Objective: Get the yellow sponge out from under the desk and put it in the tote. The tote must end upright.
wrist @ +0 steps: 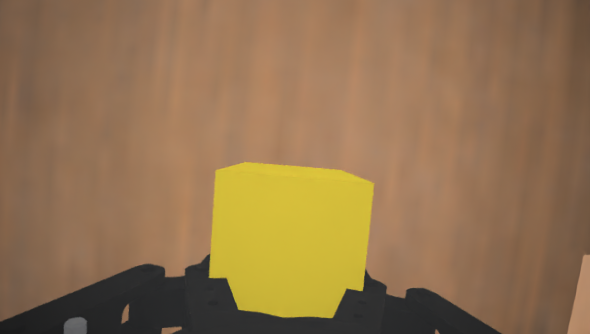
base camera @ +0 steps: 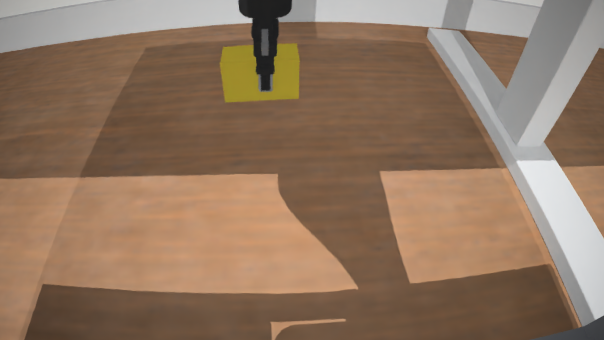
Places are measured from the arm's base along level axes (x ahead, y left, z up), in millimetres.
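Where they show: gripper, fingertip midpoint: point(wrist: 285, 268) point(base camera: 265, 81).
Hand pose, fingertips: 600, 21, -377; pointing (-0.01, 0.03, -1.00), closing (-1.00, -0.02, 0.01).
Things, the pixels of their top centre, and the offset from my fingertips, as dx, dy, dz. "spot": a spot on its surface instead.
- yellow sponge, middle of its top: point(base camera: 259, 52) +0, +7, +54
- pale grey desk leg, surface spot: point(base camera: 547, 75) spot: -153, -372, +126
The yellow sponge point(base camera: 237, 82) point(wrist: 292, 225) is a block on the brown wooden floor, near the back and left of centre in the base camera view. My gripper point(base camera: 265, 84) point(wrist: 285, 268) is shut on the sponge. In the wrist view its black fingers press on the left and right sides of the block, and the fingertips are partly hidden by it. In the base camera view one finger shows in front of the sponge's near face. Whether the sponge touches the floor is hard to tell. The tote does not show in either view.
A pale grey desk leg point(base camera: 547, 75) rises at the right from a long foot bar point(base camera: 562, 210) that runs from the back toward the near right corner. A pale wall base point(base camera: 150, 25) crosses the back behind the sponge. Shadows and bright patches lie on the floor.
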